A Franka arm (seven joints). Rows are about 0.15 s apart.
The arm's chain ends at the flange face. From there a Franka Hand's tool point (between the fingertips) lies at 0.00 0.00 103.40 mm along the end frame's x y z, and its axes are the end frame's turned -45 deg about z.
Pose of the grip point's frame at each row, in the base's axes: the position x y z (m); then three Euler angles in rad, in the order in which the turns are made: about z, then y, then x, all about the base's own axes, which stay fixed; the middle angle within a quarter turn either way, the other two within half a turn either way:
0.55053 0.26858 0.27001 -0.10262 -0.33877 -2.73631
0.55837 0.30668 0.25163 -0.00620 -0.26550 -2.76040
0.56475 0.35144 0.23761 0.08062 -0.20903 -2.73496
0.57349 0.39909 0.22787 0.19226 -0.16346 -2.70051
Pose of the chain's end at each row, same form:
0.58489 0.23013 0.35963 0.68278 -0.33877 -2.73631
0.58550 0.26956 0.34425 0.77920 -0.26550 -2.76040
0.58621 0.31143 0.33051 0.86602 -0.20903 -2.73496
0.59032 0.35554 0.32013 0.97766 -0.16346 -2.70051

